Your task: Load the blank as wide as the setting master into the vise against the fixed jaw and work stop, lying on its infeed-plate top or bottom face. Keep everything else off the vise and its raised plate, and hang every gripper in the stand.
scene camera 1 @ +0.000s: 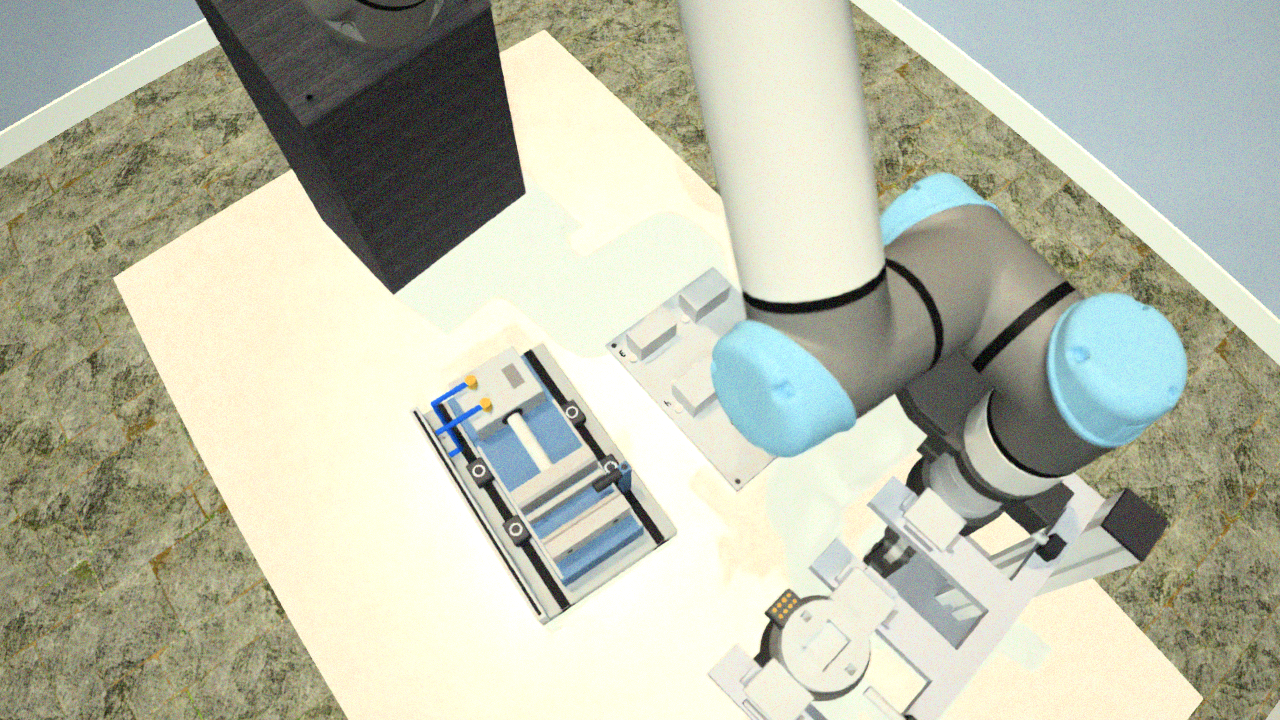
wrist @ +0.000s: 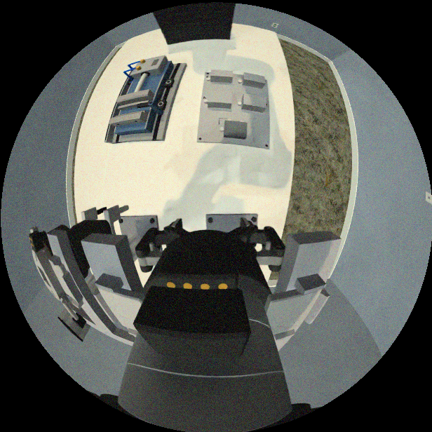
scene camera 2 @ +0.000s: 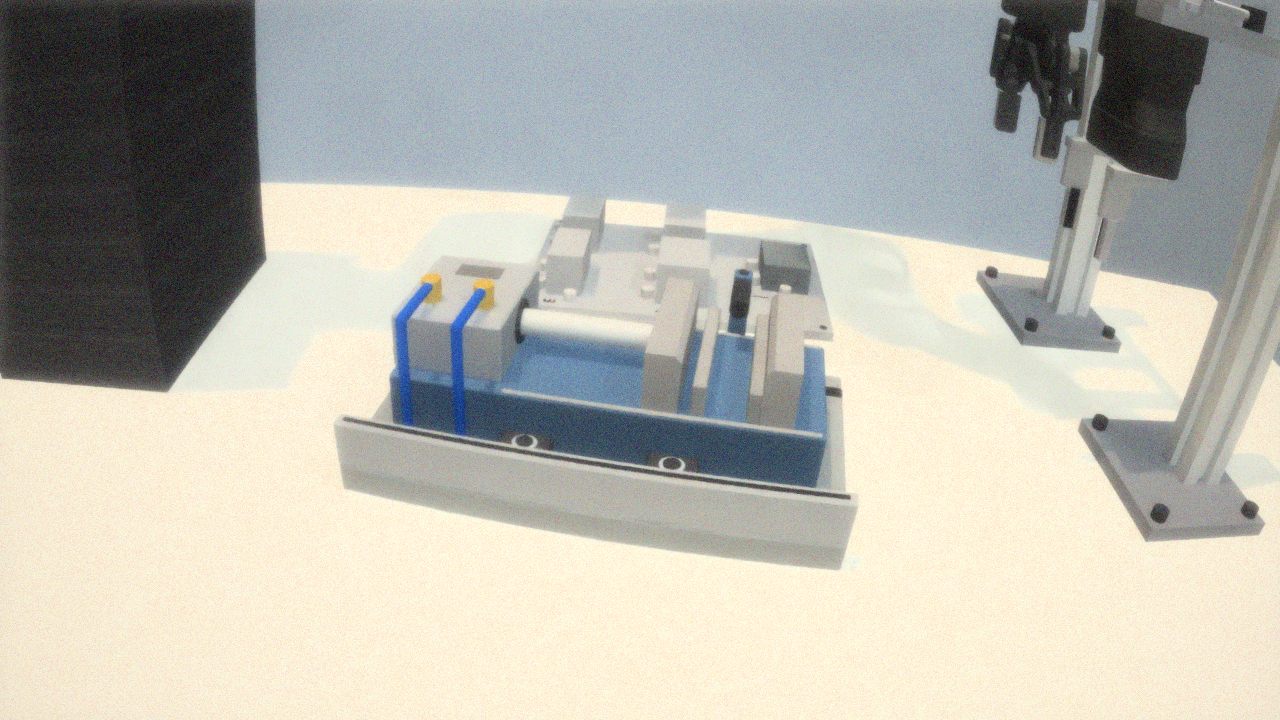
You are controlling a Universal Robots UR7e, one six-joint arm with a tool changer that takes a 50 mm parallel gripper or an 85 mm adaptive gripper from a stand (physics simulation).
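My gripper (scene camera 1: 890, 551) (scene camera 2: 1027, 129) (wrist: 211, 227), the black adaptive one, is at the stand (scene camera 1: 1006, 586) (scene camera 2: 1212, 358) (wrist: 315, 255) under the wrist, fingers apart and empty. Several light grey blanks (scene camera 1: 651, 334) (scene camera 2: 568, 257) (wrist: 221, 76) sit on the infeed plate (scene camera 1: 733, 456) (wrist: 210, 125); which matches in width I cannot tell. A darker grey block (scene camera 2: 785, 266) (wrist: 235, 129), perhaps the setting master, sits near its end. The blue vise (scene camera 1: 562, 428) (scene camera 2: 608, 429) (wrist: 135, 126) has no blank between its jaws. Its fixed jaw (scene camera 1: 586, 528) (scene camera 2: 785, 358) and work stop (scene camera 1: 611, 480) (scene camera 2: 741, 293) show.
The other gripper (scene camera 1: 819, 644) (scene camera 2: 1145, 98) (wrist: 90, 245) hangs in the stand beside mine. The dark pedestal (scene camera 1: 420, 188) (scene camera 2: 134, 197) (wrist: 195, 22) stands at the table's far end. Blue hoses (scene camera 1: 460, 419) (scene camera 2: 459, 367) run down the vise's side.
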